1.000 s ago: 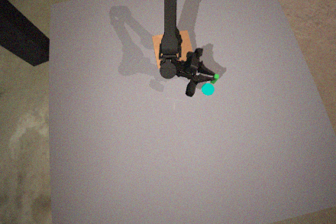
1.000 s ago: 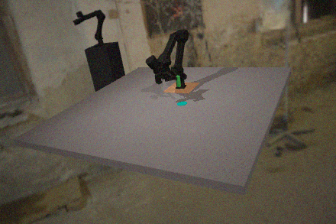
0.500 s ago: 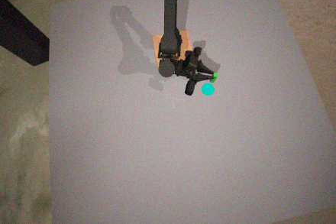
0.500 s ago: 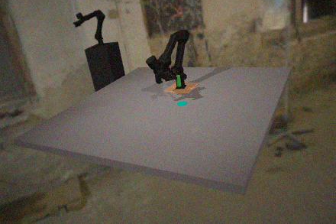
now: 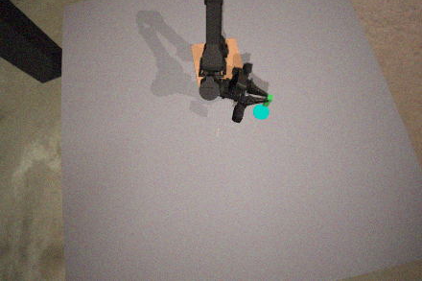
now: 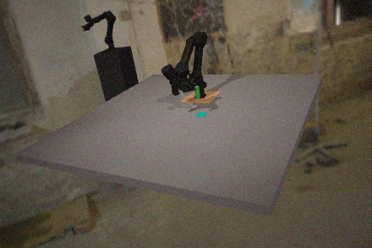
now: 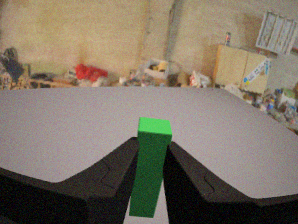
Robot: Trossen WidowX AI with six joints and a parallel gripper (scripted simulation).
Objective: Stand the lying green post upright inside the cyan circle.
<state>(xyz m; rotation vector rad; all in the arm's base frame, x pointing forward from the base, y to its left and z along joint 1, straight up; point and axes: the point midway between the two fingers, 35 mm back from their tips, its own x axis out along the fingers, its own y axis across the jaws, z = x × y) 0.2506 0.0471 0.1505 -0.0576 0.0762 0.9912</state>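
Right now my gripper tip is 10 mm past the cyan circle and 150 mm above it. Round my gripper tip: green post: 20 mm below.
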